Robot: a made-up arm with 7 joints. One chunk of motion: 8 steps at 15 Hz.
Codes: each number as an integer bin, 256 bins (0 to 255) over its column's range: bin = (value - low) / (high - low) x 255, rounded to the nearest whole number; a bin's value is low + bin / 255 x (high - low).
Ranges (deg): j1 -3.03..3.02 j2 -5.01..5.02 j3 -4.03..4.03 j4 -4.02..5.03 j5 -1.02..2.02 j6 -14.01..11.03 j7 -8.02..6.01
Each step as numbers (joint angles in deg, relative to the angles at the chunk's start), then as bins.
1 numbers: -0.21 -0.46 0.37 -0.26 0.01 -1.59 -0.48
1 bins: 119 116 139 106 86 126 137
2 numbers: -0.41 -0.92 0.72 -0.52 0.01 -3.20 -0.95
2 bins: 110 104 150 99 86 110 128
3 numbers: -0.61 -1.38 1.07 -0.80 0.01 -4.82 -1.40
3 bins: 102 92 161 91 86 94 120
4 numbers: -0.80 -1.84 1.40 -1.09 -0.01 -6.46 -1.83
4 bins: 94 81 172 83 85 77 113
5 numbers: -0.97 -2.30 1.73 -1.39 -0.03 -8.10 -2.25
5 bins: 87 69 182 74 83 60 105
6 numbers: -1.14 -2.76 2.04 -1.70 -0.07 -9.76 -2.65
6 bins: 80 57 192 65 80 43 98
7 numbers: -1.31 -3.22 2.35 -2.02 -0.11 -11.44 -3.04
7 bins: 72 46 202 56 76 26 91
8 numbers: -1.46 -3.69 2.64 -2.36 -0.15 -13.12 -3.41
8 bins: 66 34 211 47 73 9 84
